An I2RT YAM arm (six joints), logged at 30 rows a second.
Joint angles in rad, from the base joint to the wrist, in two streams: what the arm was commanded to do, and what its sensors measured. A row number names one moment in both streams.
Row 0, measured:
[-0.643, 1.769, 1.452, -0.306, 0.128, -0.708]
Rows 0 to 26, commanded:
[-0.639, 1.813, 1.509, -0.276, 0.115, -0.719]
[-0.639, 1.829, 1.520, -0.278, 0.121, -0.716]
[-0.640, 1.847, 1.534, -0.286, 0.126, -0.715]
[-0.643, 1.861, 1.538, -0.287, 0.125, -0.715]
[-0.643, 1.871, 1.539, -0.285, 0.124, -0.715]
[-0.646, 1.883, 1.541, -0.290, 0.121, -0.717]
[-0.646, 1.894, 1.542, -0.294, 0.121, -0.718]
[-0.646, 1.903, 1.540, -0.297, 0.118, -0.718]
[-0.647, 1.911, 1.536, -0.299, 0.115, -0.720]
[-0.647, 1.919, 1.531, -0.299, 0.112, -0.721]
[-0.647, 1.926, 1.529, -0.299, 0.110, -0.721]
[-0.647, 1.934, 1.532, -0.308, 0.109, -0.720]
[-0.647, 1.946, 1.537, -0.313, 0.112, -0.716]
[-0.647, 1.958, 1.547, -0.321, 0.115, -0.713]
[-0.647, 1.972, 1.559, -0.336, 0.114, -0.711]
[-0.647, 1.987, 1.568, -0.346, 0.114, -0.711]
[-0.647, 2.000, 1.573, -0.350, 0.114, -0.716]
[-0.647, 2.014, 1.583, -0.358, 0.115, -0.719]
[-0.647, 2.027, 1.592, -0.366, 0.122, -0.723]
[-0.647, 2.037, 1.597, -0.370, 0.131, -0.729]
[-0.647, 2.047, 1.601, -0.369, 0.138, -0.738]
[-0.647, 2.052, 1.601, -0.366, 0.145, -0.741]
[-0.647, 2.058, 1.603, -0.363, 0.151, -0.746]
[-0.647, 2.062, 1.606, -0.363, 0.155, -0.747]
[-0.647, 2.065, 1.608, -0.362, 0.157, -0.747]
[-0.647, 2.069, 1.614, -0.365, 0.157, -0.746]
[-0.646, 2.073, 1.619, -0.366, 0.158, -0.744]
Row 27, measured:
[-0.643, 2.059, 1.575, -0.352, 0.142, -0.726]
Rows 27 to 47, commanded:
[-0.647, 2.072, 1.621, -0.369, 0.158, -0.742]
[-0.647, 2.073, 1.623, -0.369, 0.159, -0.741]
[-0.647, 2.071, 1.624, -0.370, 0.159, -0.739]
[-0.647, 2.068, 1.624, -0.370, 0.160, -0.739]
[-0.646, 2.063, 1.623, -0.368, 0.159, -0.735]
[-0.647, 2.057, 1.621, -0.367, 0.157, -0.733]
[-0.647, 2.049, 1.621, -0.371, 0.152, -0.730]
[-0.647, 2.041, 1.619, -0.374, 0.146, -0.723]
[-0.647, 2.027, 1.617, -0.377, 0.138, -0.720]
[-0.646, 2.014, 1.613, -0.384, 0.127, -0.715]
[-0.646, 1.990, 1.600, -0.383, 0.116, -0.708]
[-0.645, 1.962, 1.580, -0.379, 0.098, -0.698]
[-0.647, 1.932, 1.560, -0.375, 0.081, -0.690]
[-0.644, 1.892, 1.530, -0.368, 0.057, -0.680]
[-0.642, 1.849, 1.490, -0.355, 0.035, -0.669]
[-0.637, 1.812, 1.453, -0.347, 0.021, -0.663]
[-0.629, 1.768, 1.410, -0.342, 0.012, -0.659]
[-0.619, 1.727, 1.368, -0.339, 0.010, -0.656]
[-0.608, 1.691, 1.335, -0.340, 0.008, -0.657]
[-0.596, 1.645, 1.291, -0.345, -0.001, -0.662]
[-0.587, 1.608, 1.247, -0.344, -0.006, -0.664]
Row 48, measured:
[-0.618, 1.688, 1.327, -0.343, 0.051, -0.680]
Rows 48 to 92, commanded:
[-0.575, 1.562, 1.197, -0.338, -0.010, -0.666]
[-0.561, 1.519, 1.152, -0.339, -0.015, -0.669]
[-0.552, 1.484, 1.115, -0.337, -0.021, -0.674]
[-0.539, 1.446, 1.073, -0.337, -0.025, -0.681]
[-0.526, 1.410, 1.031, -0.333, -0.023, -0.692]
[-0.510, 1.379, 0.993, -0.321, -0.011, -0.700]
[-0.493, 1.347, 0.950, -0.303, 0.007, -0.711]
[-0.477, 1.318, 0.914, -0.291, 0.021, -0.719]
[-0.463, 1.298, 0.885, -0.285, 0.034, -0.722]
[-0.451, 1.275, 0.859, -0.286, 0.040, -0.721]
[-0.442, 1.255, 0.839, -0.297, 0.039, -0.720]
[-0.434, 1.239, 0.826, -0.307, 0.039, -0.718]
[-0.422, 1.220, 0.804, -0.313, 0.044, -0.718]
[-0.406, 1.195, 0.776, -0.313, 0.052, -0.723]
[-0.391, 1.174, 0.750, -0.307, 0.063, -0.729]
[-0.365, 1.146, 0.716, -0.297, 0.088, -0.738]
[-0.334, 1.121, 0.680, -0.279, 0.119, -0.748]
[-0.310, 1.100, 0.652, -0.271, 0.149, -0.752]
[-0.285, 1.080, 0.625, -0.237, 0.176, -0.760]
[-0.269, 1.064, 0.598, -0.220, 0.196, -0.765]
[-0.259, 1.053, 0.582, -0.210, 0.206, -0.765]
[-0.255, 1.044, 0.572, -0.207, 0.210, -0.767]
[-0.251, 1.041, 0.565, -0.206, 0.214, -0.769]
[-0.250, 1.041, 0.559, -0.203, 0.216, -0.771]
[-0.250, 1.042, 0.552, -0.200, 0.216, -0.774]
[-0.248, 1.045, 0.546, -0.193, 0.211, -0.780]
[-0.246, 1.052, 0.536, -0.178, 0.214, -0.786]
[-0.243, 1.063, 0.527, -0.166, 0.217, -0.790]
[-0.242, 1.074, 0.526, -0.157, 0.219, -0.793]
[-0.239, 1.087, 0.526, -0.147, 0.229, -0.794]
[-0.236, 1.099, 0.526, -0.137, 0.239, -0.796]
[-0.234, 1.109, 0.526, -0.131, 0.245, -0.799]
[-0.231, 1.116, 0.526, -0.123, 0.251, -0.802]
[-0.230, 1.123, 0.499, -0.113, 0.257, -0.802]
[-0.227, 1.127, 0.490, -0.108, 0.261, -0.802]
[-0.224, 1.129, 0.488, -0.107, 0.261, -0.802]
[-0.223, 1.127, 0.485, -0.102, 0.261, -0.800]
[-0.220, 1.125, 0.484, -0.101, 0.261, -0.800]
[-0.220, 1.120, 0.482, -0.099, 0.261, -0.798]
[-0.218, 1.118, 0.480, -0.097, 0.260, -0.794]
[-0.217, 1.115, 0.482, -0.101, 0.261, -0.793]
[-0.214, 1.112, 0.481, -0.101, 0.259, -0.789]
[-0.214, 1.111, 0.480, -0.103, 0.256, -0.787]
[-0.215, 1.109, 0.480, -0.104, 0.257, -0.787]
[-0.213, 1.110, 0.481, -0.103, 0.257, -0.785]
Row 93, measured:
[-0.221, 1.121, 0.483, -0.122, 0.254, -0.789]
